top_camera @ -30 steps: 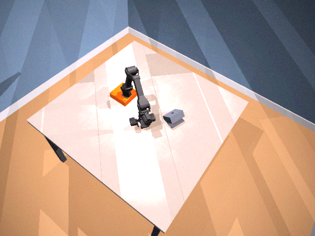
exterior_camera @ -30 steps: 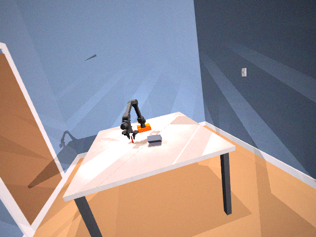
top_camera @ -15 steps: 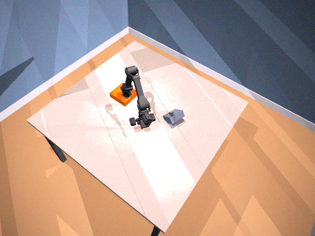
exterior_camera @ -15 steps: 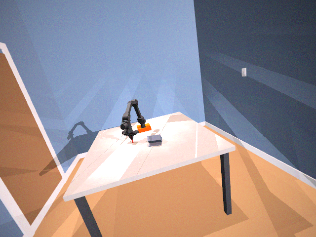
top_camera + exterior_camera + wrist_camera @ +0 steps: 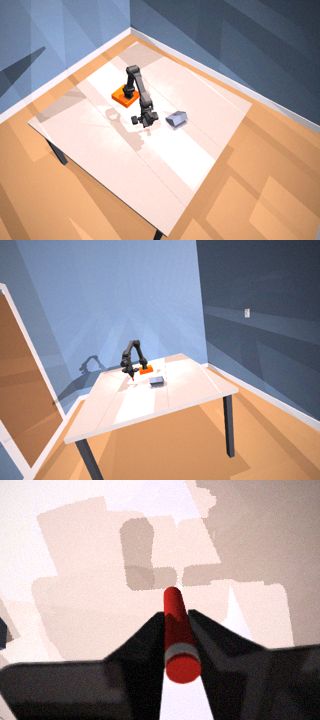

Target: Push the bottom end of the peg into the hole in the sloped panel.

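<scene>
My gripper tip is now 150 mm short of the grey sloped panel, 220 mm to the right of it and 50 mm above it. Also, from my gripper tip: round red peg (20 mm above).
</scene>
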